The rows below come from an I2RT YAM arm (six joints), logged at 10 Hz.
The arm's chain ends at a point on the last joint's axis. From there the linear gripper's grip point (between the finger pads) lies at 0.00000 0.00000 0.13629 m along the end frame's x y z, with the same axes.
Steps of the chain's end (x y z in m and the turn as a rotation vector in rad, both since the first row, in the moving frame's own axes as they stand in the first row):
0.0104, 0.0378, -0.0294, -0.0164, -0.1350, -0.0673
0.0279, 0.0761, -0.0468, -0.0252, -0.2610, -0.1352
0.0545, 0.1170, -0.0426, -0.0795, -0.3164, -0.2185
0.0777, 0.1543, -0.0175, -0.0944, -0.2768, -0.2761
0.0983, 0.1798, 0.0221, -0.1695, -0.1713, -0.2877
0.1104, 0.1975, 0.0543, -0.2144, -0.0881, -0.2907
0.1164, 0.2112, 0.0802, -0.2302, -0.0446, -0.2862
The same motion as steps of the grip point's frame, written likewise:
-0.0079, 0.0406, -0.0307, -0.0164, -0.1350, -0.0673
-0.0069, 0.0819, -0.0515, -0.0252, -0.2610, -0.1352
0.0136, 0.1322, -0.0498, -0.0795, -0.3164, -0.2185
0.0427, 0.1720, -0.0233, -0.0944, -0.2768, -0.2761
0.0788, 0.2057, 0.0182, -0.1695, -0.1713, -0.2877
0.1029, 0.2278, 0.0507, -0.2144, -0.0881, -0.2907
0.1149, 0.2427, 0.0765, -0.2302, -0.0446, -0.2862

